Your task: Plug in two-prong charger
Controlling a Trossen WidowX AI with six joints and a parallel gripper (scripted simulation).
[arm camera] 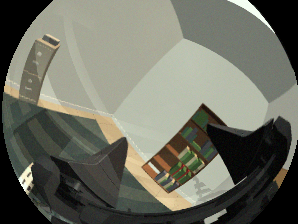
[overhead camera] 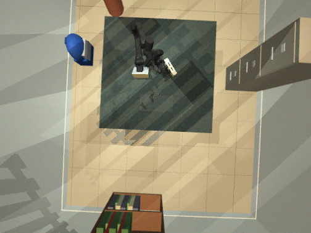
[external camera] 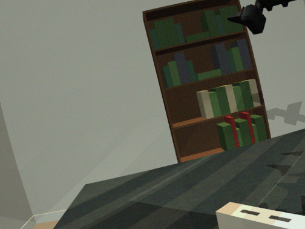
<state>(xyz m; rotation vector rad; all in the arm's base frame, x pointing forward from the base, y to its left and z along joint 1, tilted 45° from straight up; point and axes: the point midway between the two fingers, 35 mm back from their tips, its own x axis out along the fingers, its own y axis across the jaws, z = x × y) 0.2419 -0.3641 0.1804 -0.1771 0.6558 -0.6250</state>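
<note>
My gripper tip is now 220 mm to the right of the dark charger and 460 mm above it.
</note>
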